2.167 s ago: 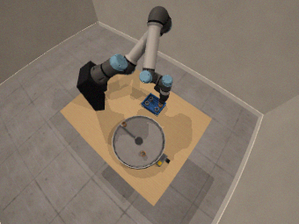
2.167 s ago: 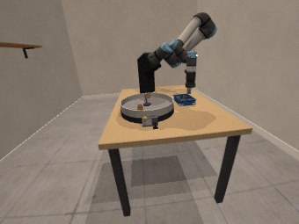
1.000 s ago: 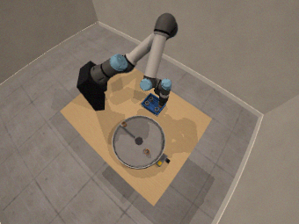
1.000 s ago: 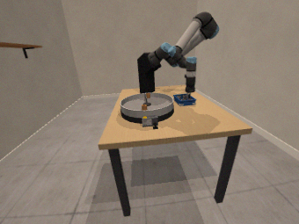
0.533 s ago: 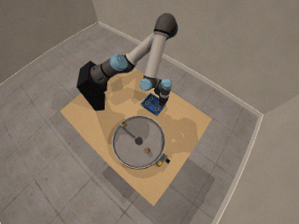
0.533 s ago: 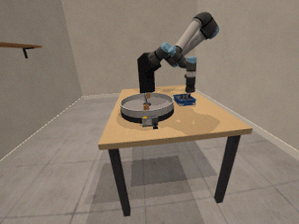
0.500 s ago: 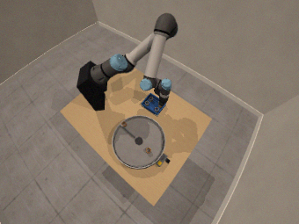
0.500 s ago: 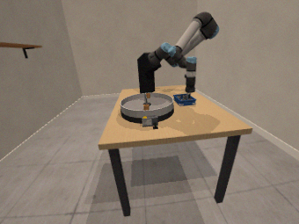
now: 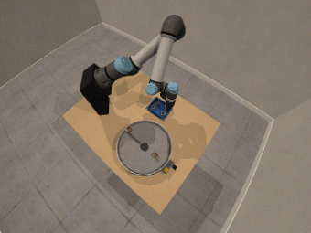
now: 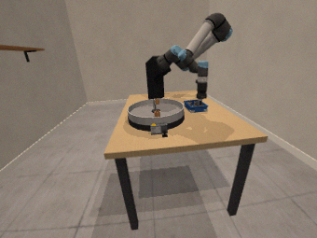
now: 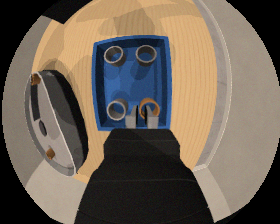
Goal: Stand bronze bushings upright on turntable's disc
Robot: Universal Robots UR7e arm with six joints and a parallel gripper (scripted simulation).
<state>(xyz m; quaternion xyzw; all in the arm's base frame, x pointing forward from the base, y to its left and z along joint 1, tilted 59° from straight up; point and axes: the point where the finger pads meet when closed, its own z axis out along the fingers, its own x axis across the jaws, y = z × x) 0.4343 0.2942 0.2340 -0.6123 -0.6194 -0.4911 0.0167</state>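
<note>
Right now my hand is 40 mm to the left of the blue crate, 40 mm past it and 40 mm above it. From my hand the other things lie so: grey turntable disc 330 mm to the right, 180 mm ahead, 10 mm below.
</note>
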